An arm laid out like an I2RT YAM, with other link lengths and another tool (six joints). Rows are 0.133 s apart.
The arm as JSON. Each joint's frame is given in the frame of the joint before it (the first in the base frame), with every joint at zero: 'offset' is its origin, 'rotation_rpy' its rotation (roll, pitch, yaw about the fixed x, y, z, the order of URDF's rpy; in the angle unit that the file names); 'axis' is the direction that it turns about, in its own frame. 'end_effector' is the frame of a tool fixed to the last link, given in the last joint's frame.
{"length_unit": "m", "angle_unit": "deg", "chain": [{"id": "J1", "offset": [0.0, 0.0, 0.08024], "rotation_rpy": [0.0, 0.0, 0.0], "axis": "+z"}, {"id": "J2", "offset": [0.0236, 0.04, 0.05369], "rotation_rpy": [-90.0, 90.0, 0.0], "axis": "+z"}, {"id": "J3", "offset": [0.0, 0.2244, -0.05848], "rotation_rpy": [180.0, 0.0, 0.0], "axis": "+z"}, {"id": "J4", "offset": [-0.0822, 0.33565, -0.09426], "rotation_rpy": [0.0, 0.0, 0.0], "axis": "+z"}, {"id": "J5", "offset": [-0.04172, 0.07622, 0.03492], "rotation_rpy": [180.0, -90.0, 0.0], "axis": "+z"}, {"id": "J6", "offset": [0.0, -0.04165, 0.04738], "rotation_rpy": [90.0, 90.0, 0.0], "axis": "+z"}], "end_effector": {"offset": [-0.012, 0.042, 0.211], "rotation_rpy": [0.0, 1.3, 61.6]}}
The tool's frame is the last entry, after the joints.
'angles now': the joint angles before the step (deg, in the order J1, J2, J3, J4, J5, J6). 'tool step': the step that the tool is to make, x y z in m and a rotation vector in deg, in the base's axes. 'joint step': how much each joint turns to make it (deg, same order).
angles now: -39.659, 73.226, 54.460, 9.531, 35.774, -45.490
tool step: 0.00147, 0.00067, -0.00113, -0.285, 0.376, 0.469
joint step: 0.001, -0.161, -0.557, 0.666, -0.390, -0.649
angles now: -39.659, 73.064, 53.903, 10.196, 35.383, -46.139
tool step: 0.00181, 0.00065, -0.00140, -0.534, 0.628, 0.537
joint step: -0.001, -0.109, -0.765, 1.136, -0.408, -1.082
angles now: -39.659, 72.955, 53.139, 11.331, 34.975, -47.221
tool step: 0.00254, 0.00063, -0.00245, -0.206, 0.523, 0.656
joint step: -0.001, -0.028, -0.562, 0.666, -0.578, -0.709
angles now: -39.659, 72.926, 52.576, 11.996, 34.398, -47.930
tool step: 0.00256, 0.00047, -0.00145, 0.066, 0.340, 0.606
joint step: 0.000, 0.000, -0.128, -0.004, -0.575, -0.306
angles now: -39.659, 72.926, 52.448, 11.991, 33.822, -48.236
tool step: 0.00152, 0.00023, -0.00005, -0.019, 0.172, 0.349
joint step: -0.001, -0.001, -0.003, -0.002, -0.328, -0.210
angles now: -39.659, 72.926, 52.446, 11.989, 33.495, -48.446
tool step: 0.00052, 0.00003, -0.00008, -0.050, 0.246, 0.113
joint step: -0.001, 0.021, -0.001, 0.004, -0.084, -0.252
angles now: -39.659, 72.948, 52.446, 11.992, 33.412, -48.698
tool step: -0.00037, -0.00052, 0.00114, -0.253, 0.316, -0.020
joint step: -0.082, 0.000, 0.000, 0.183, -0.004, -0.481
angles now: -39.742, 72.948, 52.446, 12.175, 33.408, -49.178
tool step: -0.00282, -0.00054, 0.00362, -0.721, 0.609, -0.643
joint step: -0.004, -0.023, -0.001, 0.536, 0.764, -1.017
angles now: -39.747, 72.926, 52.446, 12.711, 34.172, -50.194
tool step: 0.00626, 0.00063, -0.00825, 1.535, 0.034, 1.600
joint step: -0.151, 0.017, 0.117, -1.689, -1.903, 1.056
